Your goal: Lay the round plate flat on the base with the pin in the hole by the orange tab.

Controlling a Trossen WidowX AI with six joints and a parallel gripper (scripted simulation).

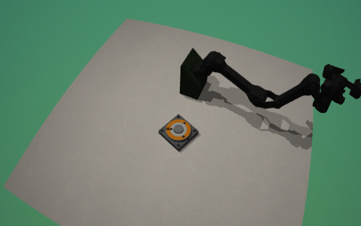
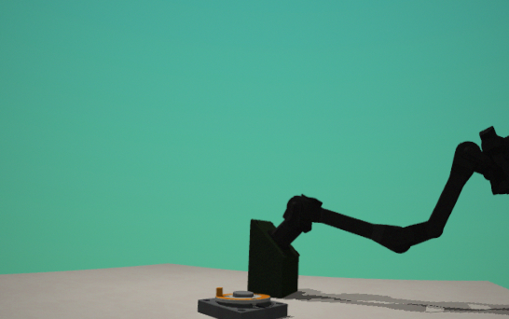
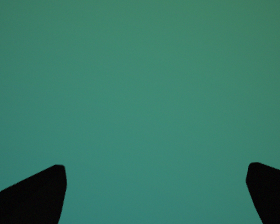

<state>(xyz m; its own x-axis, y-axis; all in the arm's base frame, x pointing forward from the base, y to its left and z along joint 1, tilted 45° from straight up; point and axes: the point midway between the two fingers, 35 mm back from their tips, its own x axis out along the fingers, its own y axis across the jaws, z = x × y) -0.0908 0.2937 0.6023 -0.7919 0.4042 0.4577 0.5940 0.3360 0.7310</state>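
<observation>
Right now my gripper tip is 390 mm short of the base, 620 mm to the left of it and 330 mm above it.
</observation>
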